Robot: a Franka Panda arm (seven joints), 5 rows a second.
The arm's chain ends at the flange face. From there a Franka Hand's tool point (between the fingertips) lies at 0.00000 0.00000 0.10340 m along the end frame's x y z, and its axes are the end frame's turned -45 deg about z.
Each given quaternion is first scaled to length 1.
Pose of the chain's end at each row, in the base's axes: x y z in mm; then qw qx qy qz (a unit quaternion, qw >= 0):
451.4 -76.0 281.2 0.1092 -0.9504 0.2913 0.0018
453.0 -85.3 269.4 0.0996 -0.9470 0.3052 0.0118
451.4 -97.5 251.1 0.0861 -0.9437 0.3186 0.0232
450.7 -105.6 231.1 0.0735 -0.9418 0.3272 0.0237
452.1 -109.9 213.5 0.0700 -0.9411 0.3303 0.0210
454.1 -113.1 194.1 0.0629 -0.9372 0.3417 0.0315
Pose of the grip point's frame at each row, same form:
457.6 -54.4 180.3 0.1016 -0.9895 -0.0946 -0.0401
457.0 -65.0 168.1 0.0965 -0.9917 -0.0804 -0.0272
452.5 -79.2 149.3 0.0884 -0.9938 -0.0668 -0.0115
451.1 -89.7 128.9 0.0770 -0.9953 -0.0581 -0.0062
452.8 -94.8 111.2 0.0727 -0.9958 -0.0550 -0.0074
452.4 -98.7 91.7 0.0702 -0.9966 -0.0430 0.0050

